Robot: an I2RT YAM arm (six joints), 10 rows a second.
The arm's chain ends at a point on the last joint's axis. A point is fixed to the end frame.
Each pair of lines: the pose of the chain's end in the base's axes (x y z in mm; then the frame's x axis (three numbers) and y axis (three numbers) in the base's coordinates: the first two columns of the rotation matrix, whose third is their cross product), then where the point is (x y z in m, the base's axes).
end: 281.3 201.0 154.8 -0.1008 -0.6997 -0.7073 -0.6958 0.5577 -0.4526
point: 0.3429 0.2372 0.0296
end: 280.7 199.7 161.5 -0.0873 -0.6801 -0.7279 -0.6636 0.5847 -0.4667
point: 0.3483 0.2374 0.0398
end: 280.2 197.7 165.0 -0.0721 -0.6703 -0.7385 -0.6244 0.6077 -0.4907
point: 0.3544 0.2346 0.0470
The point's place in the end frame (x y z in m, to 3 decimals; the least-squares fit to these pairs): 0.057 0.034 0.128
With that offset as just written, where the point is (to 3 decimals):
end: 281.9 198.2 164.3 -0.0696 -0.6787 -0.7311 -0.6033 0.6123 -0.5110
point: 0.359 0.232 0.047
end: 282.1 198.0 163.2 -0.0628 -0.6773 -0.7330 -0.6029 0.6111 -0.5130
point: 0.360 0.233 0.047
